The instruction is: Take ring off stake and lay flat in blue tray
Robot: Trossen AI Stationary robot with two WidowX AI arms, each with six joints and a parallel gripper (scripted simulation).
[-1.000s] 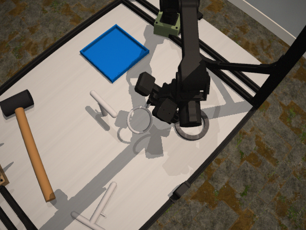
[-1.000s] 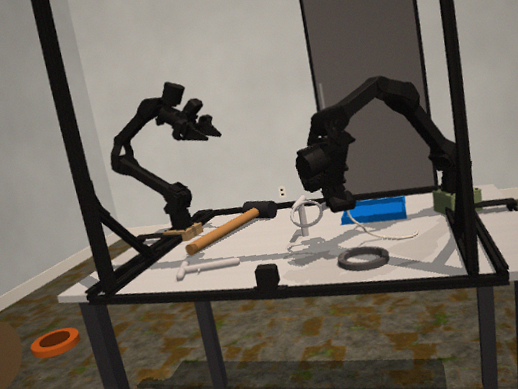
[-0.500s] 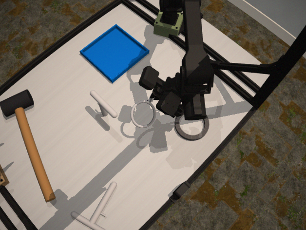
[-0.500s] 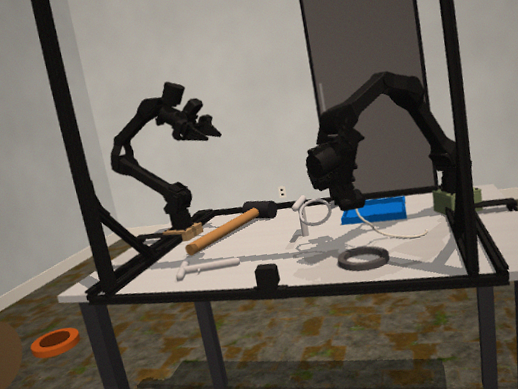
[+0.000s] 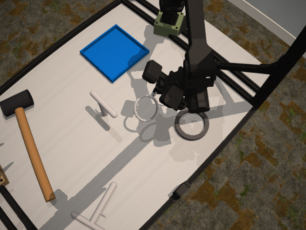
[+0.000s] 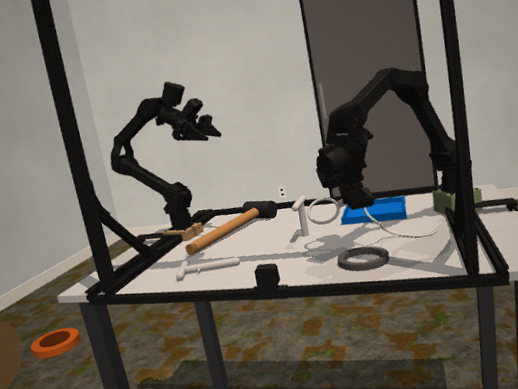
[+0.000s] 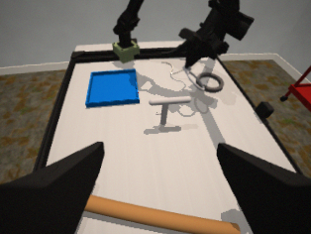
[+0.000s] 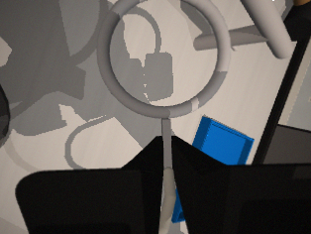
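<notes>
Right now the blue tray is 290 mm ahead of my right hand, 50 mm to the right of it and 130 mm below it.
</notes>
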